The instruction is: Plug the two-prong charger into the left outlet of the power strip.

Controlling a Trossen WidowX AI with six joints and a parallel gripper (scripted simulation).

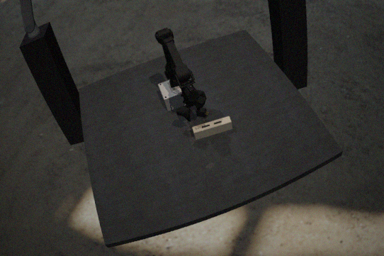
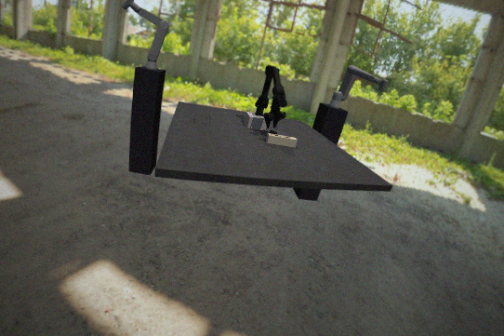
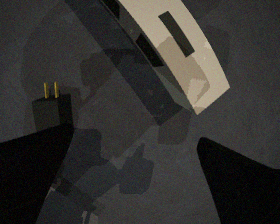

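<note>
Right now the black two-prong charger is 6 cm behind my gripper tip, 6 cm to the left of it and 6 cm below it.
</note>
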